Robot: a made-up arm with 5 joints.
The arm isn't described. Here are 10 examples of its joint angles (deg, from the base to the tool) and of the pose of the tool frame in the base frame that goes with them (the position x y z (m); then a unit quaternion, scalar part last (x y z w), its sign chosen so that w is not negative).
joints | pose
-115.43 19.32 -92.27 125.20 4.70 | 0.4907 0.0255 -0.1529 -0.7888 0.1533 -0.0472 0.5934
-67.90 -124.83 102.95 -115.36 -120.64 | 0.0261 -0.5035 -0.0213 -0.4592 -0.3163 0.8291 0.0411
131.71 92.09 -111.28 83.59 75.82 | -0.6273 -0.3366 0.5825 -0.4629 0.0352 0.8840 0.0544
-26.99 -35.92 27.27 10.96 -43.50 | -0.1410 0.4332 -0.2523 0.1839 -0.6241 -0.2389 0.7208
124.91 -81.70 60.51 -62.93 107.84 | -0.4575 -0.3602 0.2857 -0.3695 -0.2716 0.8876 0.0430
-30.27 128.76 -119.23 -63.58 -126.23 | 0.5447 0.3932 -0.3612 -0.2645 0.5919 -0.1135 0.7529
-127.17 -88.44 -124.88 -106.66 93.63 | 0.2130 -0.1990 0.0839 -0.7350 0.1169 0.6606 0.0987
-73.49 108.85 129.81 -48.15 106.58 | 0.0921 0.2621 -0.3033 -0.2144 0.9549 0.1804 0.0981
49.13 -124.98 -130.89 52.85 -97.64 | -0.2475 0.4629 -0.0520 -0.2394 0.6911 -0.0534 0.6798
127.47 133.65 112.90 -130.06 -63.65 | 0.1179 0.2424 0.5082 0.0711 0.8189 0.5518 0.1408
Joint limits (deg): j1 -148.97..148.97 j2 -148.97..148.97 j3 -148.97..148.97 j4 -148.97..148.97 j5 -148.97..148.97
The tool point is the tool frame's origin. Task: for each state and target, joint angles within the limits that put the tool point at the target. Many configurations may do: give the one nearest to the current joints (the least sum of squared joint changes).
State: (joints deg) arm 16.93 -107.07 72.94 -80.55 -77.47
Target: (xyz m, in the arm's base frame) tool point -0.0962 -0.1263 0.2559
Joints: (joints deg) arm 6.70 -106.82 92.70 -64.12 -62.38
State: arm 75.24 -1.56 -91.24 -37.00 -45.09
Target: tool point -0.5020 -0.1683 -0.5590
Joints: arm 42.62 -2.72 -119.75 -83.58 -23.66
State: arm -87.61 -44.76 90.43 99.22 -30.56
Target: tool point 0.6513 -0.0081 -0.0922
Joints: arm -111.92 -40.71 81.61 113.62 -18.58
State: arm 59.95 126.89 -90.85 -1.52 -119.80
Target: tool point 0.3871 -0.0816 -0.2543
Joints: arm 14.70 123.32 -148.97 20.96 -131.26
